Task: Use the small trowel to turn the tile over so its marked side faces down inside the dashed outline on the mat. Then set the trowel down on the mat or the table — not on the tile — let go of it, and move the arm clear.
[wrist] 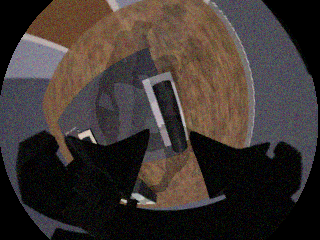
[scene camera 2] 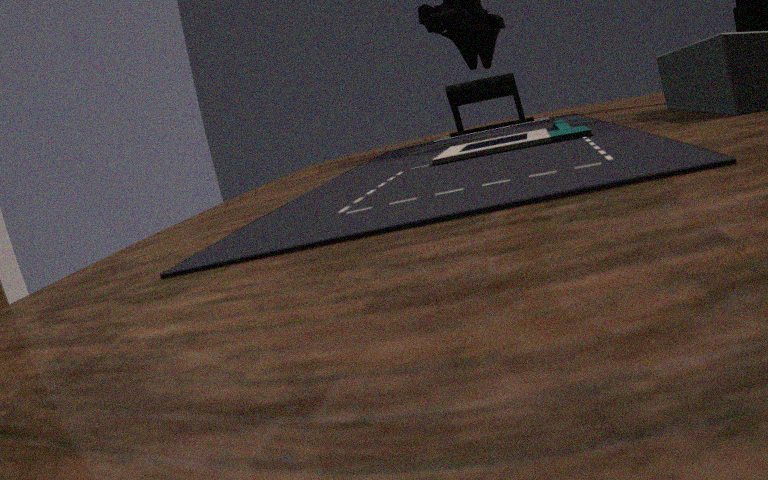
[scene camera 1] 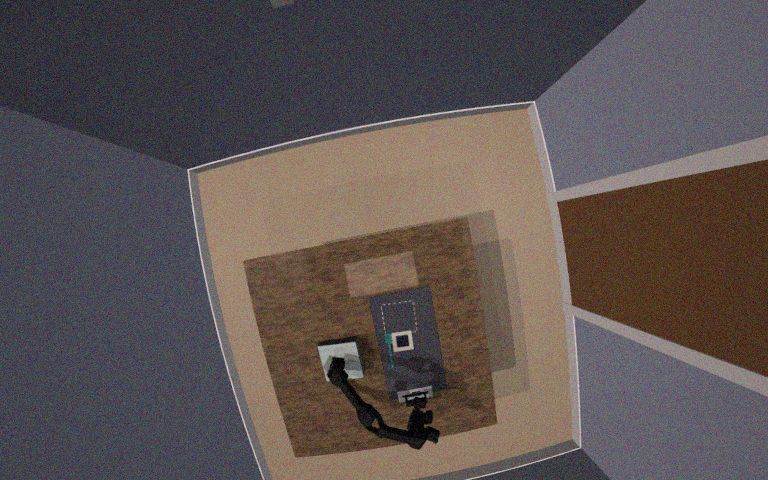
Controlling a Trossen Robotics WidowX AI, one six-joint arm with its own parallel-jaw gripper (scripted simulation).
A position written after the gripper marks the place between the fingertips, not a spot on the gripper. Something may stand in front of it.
Observation:
The gripper (scene camera 2: 480,68) is open, with nothing in its grasp.
The gripper also shows in the wrist view (wrist: 170,133).

